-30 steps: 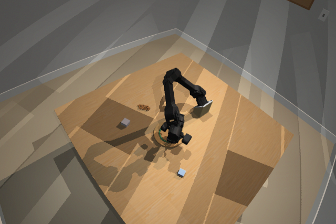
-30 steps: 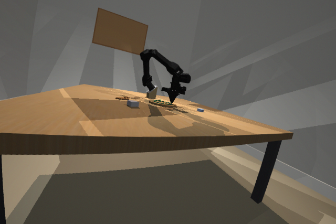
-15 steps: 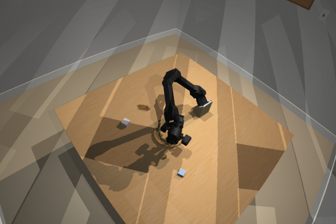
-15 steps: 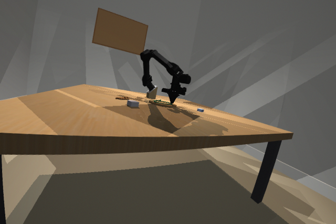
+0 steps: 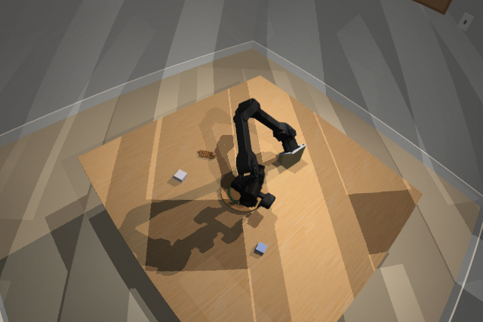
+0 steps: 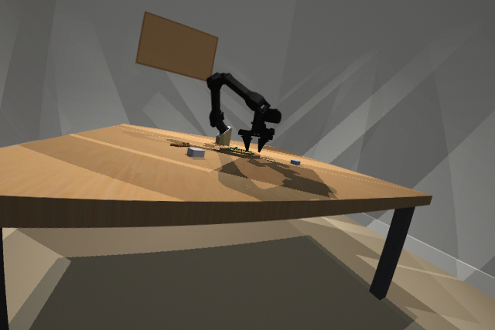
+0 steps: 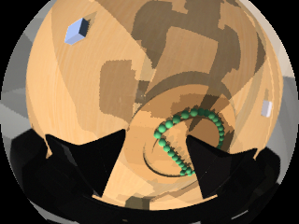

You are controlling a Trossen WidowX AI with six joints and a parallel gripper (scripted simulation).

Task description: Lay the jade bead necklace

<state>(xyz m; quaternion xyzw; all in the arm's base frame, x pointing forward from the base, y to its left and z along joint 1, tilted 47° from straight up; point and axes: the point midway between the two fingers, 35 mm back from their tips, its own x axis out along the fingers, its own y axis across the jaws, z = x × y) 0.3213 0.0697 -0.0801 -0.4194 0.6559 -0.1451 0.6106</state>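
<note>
The round wooden bead board is 60 mm to the right of my gripper tip, 10 mm below it and 10 mm behind it. Round my gripper tip: blue block (200 mm to the left, 80 mm ahead, 10 mm below); then pale grey block (280 mm to the right, 200 mm ahead, 10 mm below).
</note>
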